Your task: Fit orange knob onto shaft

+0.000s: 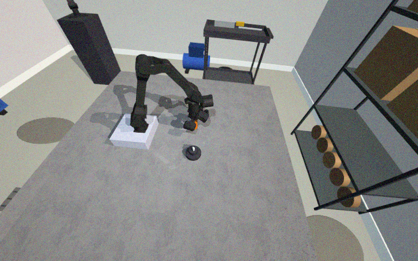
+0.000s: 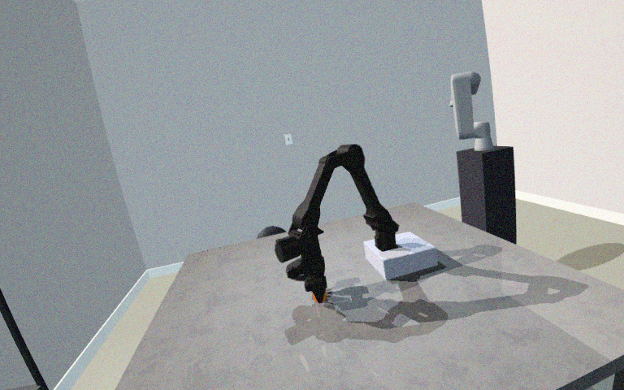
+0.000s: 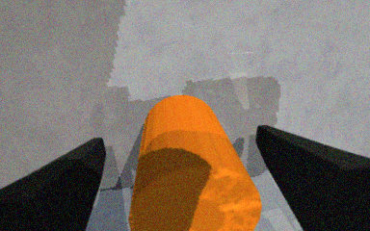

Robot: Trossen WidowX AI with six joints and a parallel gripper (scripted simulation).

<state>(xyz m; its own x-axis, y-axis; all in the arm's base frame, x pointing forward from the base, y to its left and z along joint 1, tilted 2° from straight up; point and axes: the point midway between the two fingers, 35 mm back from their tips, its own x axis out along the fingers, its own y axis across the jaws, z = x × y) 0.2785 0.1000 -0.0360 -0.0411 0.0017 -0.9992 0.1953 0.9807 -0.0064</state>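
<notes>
Right now my gripper tip is 190 mm to the left of the round black pedestal, 20 mm below it and 20 mm short of it. The rest, counted from my gripper tip: orange knob (30 mm above).
</notes>
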